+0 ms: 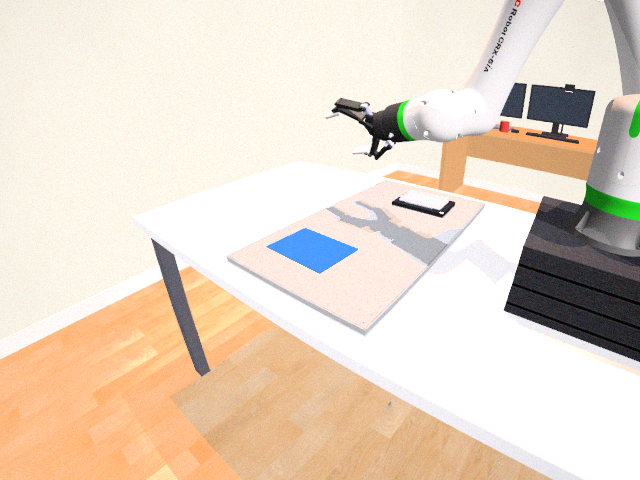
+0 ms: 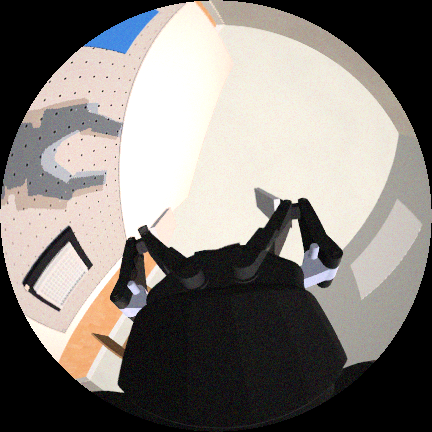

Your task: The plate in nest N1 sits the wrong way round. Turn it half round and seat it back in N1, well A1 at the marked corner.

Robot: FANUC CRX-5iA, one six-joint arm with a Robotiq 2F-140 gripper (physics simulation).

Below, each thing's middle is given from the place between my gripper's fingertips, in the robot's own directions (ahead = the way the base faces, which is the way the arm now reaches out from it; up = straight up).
Now: hand 210 mm past the white well plate point(image 2: 65, 270), 190 mm above it and 140 mm to the left of it. Also, from my hand: flat blue rectangle point(image 1: 313, 250) (280 mm to the left, 210 mm below, 170 mm behind); black nest point(image 2: 51, 250) (210 mm behind, 200 mm below, 140 mm to the right).
